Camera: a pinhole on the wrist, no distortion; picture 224 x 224 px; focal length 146.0 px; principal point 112.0 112.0 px. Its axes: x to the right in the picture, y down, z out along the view. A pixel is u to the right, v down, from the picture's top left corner.
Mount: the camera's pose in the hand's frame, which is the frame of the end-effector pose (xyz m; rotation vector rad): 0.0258 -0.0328 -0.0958 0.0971 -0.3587 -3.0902
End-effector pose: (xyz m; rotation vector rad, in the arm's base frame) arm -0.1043 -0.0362 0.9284 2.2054 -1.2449 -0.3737
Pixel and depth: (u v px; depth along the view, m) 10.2 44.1 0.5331
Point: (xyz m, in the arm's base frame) -0.3457 -0.6095 0.8404
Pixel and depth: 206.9 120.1 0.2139
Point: -0.2237 0.0350 0.8385
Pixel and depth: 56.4 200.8 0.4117
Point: -0.0824 -0.2289 0.5320
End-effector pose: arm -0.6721 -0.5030 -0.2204 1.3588 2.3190 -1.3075
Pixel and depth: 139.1 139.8 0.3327
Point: -0.7218 -0.7203 -0.3238
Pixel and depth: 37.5 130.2 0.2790
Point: -0.8105 -0.5496 -0.4153
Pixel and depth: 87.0 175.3 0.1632
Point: -0.7689 -0.5479 -0.2539
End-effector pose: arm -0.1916 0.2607 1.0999 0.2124 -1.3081 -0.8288
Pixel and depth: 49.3 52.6 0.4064
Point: -0.3388 0.3936 1.4384
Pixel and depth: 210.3 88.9 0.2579
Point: -0.2939 0.4498 1.0465
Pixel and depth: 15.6 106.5 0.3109
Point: -0.3582 0.2312 1.3552
